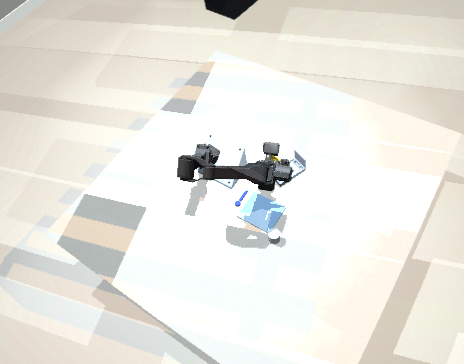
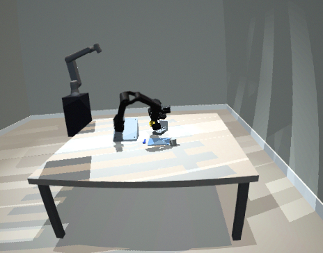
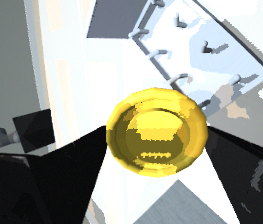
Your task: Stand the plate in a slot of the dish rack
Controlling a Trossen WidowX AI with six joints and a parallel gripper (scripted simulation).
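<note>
The dish rack lies 4 cm ahead of my gripper tip, 4 cm to the left of it and 6 cm below it. Round my gripper tip: light blue mat 7 cm ahead, 17 cm to the right, 8 cm below; then plate 1 cm above; then blue spoon 4 cm behind, 18 cm to the right, 8 cm below.
</note>
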